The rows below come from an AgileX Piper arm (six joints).
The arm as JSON. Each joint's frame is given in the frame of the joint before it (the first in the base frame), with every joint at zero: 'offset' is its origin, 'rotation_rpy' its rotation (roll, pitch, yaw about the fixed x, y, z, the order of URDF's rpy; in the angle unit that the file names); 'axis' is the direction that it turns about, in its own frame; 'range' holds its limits. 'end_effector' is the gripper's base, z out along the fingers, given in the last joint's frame.
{
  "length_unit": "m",
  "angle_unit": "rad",
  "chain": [
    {
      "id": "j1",
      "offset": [
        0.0,
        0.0,
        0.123
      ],
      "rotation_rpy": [
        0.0,
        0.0,
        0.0
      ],
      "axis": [
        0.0,
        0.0,
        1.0
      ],
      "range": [
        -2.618,
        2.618
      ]
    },
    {
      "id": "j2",
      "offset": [
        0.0,
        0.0,
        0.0
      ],
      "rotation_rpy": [
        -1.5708,
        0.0,
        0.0
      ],
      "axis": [
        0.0,
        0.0,
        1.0
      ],
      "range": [
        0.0,
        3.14
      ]
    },
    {
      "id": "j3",
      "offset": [
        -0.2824,
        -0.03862,
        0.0
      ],
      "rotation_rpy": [
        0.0,
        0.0,
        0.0
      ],
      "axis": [
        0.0,
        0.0,
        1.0
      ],
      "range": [
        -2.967,
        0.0
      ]
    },
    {
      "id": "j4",
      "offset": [
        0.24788,
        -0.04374,
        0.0
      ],
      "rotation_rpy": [
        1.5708,
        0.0,
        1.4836
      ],
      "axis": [
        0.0,
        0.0,
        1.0
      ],
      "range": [
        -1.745,
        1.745
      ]
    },
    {
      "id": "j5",
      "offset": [
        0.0,
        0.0,
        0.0
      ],
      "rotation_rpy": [
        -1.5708,
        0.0,
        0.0
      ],
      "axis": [
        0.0,
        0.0,
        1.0
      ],
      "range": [
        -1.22,
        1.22
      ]
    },
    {
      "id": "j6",
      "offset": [
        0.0,
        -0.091,
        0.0
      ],
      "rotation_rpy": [
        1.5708,
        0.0,
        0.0
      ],
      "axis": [
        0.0,
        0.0,
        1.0
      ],
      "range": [
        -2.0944,
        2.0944
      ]
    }
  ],
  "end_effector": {
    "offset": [
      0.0,
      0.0,
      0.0
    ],
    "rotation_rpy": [
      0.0,
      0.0,
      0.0
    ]
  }
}
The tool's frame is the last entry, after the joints.
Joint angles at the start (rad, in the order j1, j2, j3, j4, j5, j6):
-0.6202, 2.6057, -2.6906, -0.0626, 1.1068, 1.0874
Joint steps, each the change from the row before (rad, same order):
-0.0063, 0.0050, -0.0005, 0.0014, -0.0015, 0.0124
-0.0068, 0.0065, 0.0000, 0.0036, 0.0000, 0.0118
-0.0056, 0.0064, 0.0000, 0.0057, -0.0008, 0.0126
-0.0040, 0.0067, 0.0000, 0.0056, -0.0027, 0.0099
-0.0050, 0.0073, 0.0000, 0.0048, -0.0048, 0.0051
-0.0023, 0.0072, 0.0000, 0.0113, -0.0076, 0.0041
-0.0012, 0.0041, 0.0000, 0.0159, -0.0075, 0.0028
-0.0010, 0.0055, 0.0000, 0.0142, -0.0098, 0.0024
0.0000, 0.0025, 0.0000, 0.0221, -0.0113, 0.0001
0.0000, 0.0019, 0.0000, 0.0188, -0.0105, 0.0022
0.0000, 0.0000, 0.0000, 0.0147, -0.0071, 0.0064
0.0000, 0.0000, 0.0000, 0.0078, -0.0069, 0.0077
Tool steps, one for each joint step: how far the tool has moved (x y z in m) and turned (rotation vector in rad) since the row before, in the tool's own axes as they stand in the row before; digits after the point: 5 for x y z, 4 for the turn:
-0.00233, -0.00253, 0.00260, 0.0041, -0.0005, 0.0178
-0.00212, -0.00308, 0.00349, 0.0064, 0.0025, 0.0186
-0.00148, -0.00257, 0.00340, 0.0044, 0.0044, 0.0194
-0.00078, -0.00206, 0.00351, 0.0026, 0.0043, 0.0154
-0.00139, -0.00230, 0.00382, 0.0018, 0.0025, 0.0111
0.00030, -0.00117, 0.00370, -0.0040, 0.0079, 0.0109
0.00077, -0.00008, 0.00209, -0.0086, 0.0108, 0.0111
0.00079, -0.00026, 0.00278, -0.0088, 0.0091, 0.0099
0.00145, 0.00105, 0.00124, -0.0160, 0.0140, 0.0108
0.00115, 0.00100, 0.00094, -0.0145, 0.0114, 0.0115
0.00079, 0.00107, -0.00001, -0.0116, 0.0088, 0.0138
0.00031, 0.00082, 0.00000, -0.0090, 0.0034, 0.0117

